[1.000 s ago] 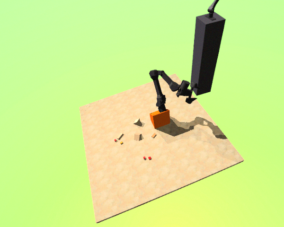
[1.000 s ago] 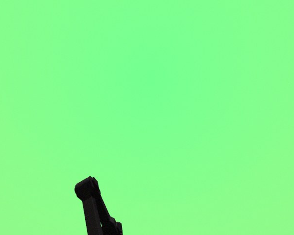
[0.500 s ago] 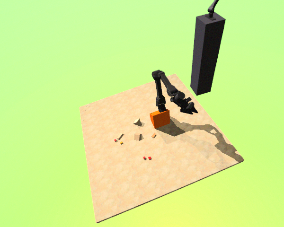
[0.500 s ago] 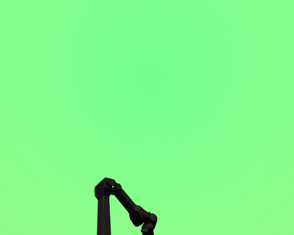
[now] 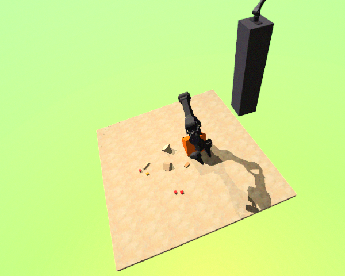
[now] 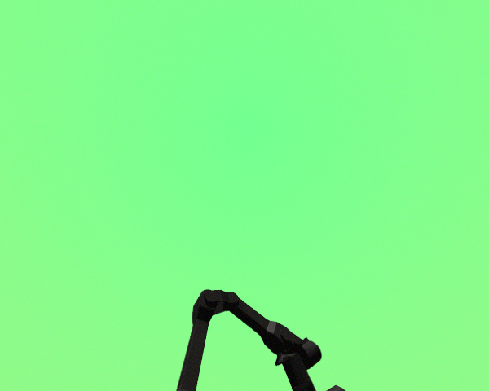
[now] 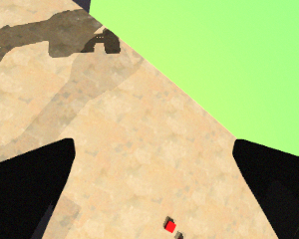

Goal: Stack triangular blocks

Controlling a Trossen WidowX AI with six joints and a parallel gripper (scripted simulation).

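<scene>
Right now my gripper tip is 26 cm short of the wooden triangular block, 25 cm to the left of it and 29 cm above it.
</scene>
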